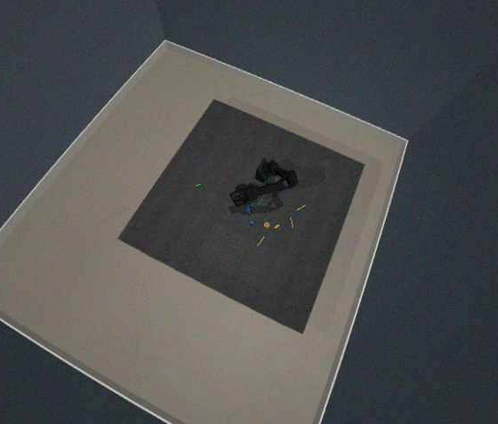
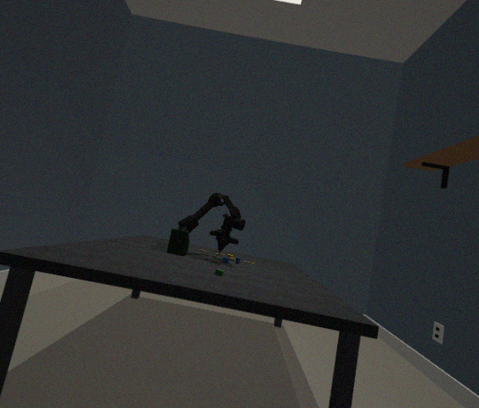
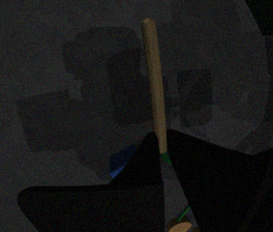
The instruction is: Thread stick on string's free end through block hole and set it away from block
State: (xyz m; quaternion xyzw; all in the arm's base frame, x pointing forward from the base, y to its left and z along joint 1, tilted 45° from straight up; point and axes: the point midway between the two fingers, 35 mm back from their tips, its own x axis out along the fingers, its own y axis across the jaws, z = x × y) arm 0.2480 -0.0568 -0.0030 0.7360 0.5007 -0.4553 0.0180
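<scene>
My gripper tip is now 5 cm short of the blue block, 3 cm to the right of it and 5 cm above it. Also, from my gripper tip: thin wooden stick 1 cm behind, 1 cm to the right; yellow piece 9 cm ahead, 24 cm to the left, 5 cm below; round wooden button 10 cm ahead, 18 cm to the left, 6 cm below.
</scene>
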